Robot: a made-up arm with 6 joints. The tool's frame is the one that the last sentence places.
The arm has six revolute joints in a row. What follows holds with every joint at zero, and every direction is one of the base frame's. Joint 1 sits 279.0 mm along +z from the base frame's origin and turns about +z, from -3.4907 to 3.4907 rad. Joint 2 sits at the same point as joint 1 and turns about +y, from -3.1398 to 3.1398 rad. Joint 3 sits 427.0 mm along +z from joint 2 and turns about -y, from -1.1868 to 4.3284 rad. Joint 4 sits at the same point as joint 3 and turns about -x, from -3.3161 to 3.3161 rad. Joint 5 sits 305.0 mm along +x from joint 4 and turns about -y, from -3.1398 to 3.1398 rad. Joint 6 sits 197.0 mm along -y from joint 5 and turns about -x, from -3.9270 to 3.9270 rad. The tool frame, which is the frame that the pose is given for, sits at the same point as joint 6; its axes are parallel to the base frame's.
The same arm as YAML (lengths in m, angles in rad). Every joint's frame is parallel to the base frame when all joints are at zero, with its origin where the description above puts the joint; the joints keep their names.
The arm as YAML. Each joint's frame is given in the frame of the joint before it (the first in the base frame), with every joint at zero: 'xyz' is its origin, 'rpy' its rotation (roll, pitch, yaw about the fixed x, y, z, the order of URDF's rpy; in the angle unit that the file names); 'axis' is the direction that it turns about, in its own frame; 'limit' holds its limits. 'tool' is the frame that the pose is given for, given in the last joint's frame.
units:
  length: m
  angle: rad
joints:
  - name: joint 1
    type: revolute
    origin:
      xyz: [0.0, 0.0, 0.279]
      rpy: [0.0, 0.0, 0.0]
    axis: [0.0, 0.0, 1.0]
    limit:
      lower: -3.4907
      upper: 3.4907
  - name: joint 2
    type: revolute
    origin:
      xyz: [0.0, 0.0, 0.0]
      rpy: [0.0, 0.0, 0.0]
    axis: [0.0, 1.0, 0.0]
    limit:
      lower: -3.1398
      upper: 3.1398
  - name: joint 3
    type: revolute
    origin:
      xyz: [0.0, 0.0, 0.427]
      rpy: [0.0, 0.0, 0.0]
    axis: [0.0, -1.0, 0.0]
    limit:
      lower: -1.1868
      upper: 4.3284
  - name: joint 4
    type: revolute
    origin:
      xyz: [0.0, 0.0, 0.0]
      rpy: [0.0, 0.0, 0.0]
    axis: [-1.0, 0.0, 0.0]
    limit:
      lower: -3.3161
      upper: 3.3161
  - name: joint 5
    type: revolute
    origin:
      xyz: [0.305, 0.0, 0.0]
      rpy: [0.0, 0.0, 0.0]
    axis: [0.0, -1.0, 0.0]
    limit:
      lower: -3.1398
      upper: 3.1398
  - name: joint 6
    type: revolute
    origin:
      xyz: [0.0, -0.197, 0.0]
      rpy: [0.0, 0.0, 0.0]
    axis: [-1.0, 0.0, 0.0]
    limit:
      lower: -3.927
      upper: 3.927
tool:
  origin:
    xyz: [0.0, 0.0, 0.0]
    rpy: [0.0, 0.0, 0.0]

